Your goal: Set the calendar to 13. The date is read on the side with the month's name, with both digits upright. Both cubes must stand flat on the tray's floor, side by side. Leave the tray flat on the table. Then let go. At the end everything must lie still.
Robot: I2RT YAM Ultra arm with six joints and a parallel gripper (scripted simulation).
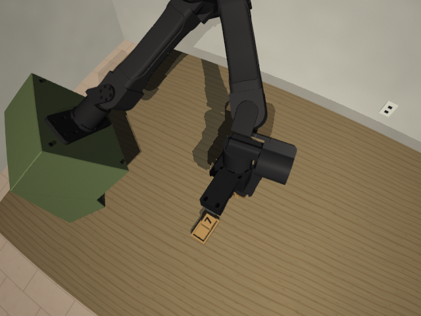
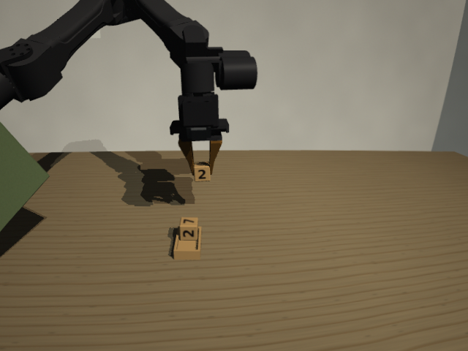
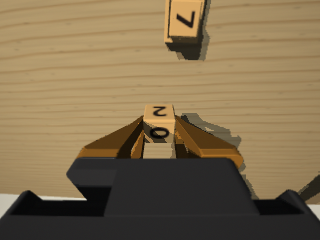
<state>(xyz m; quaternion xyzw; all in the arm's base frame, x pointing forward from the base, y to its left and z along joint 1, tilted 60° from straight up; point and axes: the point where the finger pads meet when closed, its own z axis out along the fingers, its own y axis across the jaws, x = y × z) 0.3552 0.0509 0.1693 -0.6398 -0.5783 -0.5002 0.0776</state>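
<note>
My gripper is now 110 mm to the left of the wooden tray and 90 mm above it. Also, from my hand: wooden cube right at my hand.
</note>
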